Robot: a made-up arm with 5 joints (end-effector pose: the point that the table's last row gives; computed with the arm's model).
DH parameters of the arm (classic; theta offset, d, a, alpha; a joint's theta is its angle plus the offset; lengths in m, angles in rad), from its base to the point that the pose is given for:
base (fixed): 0 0 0.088 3.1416
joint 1: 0 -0.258 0.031 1.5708
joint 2: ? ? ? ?
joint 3: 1.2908 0 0.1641 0
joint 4: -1.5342 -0.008 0 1.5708
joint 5: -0.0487 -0.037 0 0
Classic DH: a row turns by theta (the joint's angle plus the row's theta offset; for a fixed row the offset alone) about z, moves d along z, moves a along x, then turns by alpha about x.
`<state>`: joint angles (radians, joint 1 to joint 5).
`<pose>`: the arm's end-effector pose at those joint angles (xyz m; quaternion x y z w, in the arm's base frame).
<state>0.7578 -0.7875 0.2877 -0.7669 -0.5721</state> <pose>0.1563 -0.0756 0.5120 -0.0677 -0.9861 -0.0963 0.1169</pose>
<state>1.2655 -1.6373 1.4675 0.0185 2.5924</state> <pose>0.1023 -0.0721 0.3249 -0.7167 0.2485 0.3887 0.5230</pose>
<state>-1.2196 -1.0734 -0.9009 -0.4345 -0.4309</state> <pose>0.0327 -0.1743 0.5376 -0.6860 0.6032 0.1471 0.3793</pose>
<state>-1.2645 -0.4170 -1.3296 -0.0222 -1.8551</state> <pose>0.0841 -0.0387 0.6099 -0.9950 -0.0133 -0.0311 0.0938</pose>
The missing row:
joint 2: -1.3274 0 0.1576 0
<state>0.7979 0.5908 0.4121 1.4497 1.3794</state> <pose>0.2306 -0.1577 0.2053 0.3732 0.2070 0.2381 0.8725</pose>
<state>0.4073 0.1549 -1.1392 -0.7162 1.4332</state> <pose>0.2438 -0.0759 0.5799 0.7791 0.6235 0.0304 0.0572</pose>
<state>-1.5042 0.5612 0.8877 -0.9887 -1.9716</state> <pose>0.1095 0.2026 0.1888 0.5176 0.1003 -0.2169 0.8216</pose>
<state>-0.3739 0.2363 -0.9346 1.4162 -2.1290</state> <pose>0.3268 0.0851 0.4835 0.3958 -0.1203 -0.7142 0.5646</pose>
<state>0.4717 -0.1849 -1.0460 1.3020 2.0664</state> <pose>0.1967 -0.0644 0.5693 -0.6456 -0.2183 0.5110 0.5238</pose>
